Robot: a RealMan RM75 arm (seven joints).
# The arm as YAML. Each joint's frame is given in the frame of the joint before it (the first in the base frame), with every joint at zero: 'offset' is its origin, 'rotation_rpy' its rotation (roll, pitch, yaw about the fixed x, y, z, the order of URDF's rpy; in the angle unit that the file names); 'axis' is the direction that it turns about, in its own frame. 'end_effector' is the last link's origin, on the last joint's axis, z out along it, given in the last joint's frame.
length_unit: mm
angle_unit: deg
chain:
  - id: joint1
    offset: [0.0, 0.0, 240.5]
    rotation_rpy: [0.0, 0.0, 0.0]
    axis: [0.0, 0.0, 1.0]
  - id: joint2
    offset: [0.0, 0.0, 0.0]
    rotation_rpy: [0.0, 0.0, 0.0]
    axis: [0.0, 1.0, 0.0]
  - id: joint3
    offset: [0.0, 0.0, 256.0]
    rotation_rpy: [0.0, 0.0, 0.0]
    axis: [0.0, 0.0, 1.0]
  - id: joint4
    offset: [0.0, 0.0, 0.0]
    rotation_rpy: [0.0, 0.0, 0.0]
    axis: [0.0, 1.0, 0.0]
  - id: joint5
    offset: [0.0, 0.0, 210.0]
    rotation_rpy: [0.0, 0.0, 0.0]
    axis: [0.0, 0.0, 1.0]
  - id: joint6
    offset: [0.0, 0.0, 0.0]
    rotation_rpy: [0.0, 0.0, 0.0]
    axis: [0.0, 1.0, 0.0]
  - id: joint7
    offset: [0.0, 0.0, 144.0]
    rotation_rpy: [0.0, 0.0, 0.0]
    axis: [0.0, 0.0, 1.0]
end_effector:
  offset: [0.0, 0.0, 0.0]
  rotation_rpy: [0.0, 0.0, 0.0]
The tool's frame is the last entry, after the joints.
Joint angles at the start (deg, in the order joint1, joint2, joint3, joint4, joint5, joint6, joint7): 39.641, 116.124, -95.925, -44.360, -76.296, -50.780, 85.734
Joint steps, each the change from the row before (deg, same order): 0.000, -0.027, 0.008, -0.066, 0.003, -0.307, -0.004; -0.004, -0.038, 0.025, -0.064, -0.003, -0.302, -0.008; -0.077, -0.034, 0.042, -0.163, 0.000, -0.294, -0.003; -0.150, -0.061, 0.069, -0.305, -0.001, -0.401, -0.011; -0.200, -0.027, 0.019, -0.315, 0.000, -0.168, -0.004; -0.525, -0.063, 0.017, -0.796, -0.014, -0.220, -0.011; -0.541, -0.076, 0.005, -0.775, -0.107, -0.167, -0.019; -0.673, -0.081, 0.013, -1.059, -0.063, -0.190, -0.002; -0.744, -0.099, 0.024, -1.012, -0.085, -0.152, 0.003; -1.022, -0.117, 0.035, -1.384, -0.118, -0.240, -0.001; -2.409, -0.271, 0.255, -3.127, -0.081, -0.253, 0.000; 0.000, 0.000, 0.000, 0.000, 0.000, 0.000, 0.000; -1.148, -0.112, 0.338, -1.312, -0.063, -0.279, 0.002
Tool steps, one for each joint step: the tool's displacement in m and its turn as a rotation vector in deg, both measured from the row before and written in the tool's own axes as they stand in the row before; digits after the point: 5 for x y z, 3 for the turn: -0.00040, 0.00063, -0.00013, -0.294, -0.057, -0.063; -0.00038, 0.00050, -0.00024, -0.268, -0.053, -0.066; -0.00047, 0.00054, -0.00042, -0.238, -0.111, -0.063; -0.00078, 0.00070, -0.00077, -0.302, -0.189, -0.123; -0.00040, 0.00051, -0.00063, -0.109, -0.154, -0.079; -0.00078, 0.00094, -0.00157, -0.089, -0.341, -0.202; -0.00036, 0.00080, -0.00170, -0.029, -0.229, -0.249; -0.00110, 0.00108, -0.00200, -0.033, -0.404, -0.315; -0.00041, 0.00088, -0.00242, 0.067, -0.328, -0.236; -0.00059, 0.00141, -0.00326, 0.058, -0.452, -0.322; -0.00151, 0.00198, -0.00830, 0.644, -1.176, -0.524; 0.00000, 0.00000, 0.00000, 0.000, 0.000, 0.000; -0.00033, 0.00051, -0.00457, 0.363, -0.549, -0.090
